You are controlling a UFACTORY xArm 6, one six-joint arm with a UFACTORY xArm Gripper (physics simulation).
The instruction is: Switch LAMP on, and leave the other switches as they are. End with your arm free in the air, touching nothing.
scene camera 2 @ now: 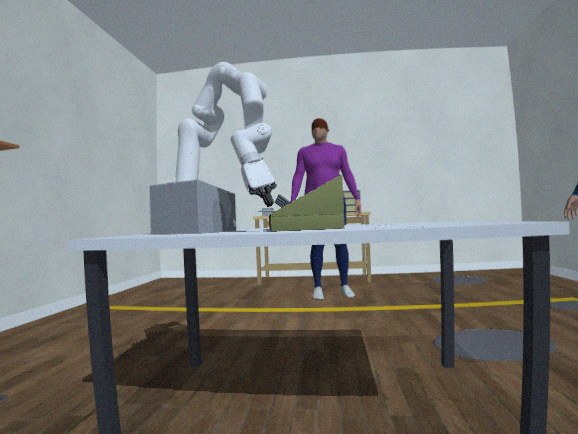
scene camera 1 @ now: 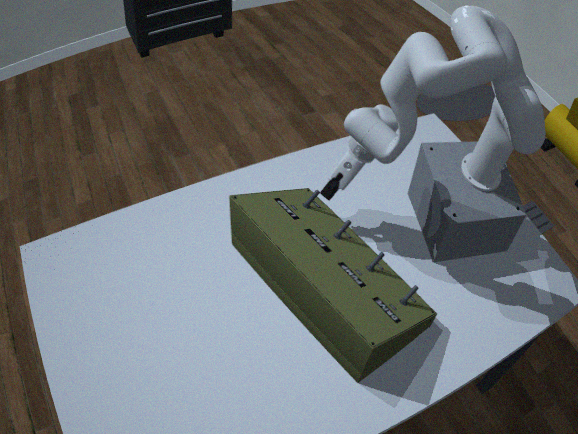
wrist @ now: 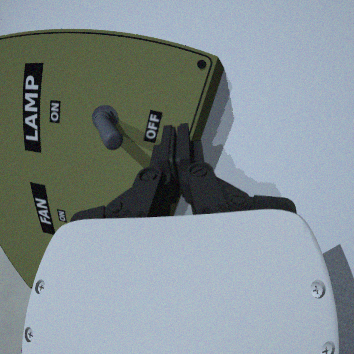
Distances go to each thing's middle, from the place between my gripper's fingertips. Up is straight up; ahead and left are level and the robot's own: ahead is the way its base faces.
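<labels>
Olive sloped switch box (scene camera 1: 357,312): 12 cm ahead of my hand, 19 cm to the left of it, 1 cm below it.
</labels>
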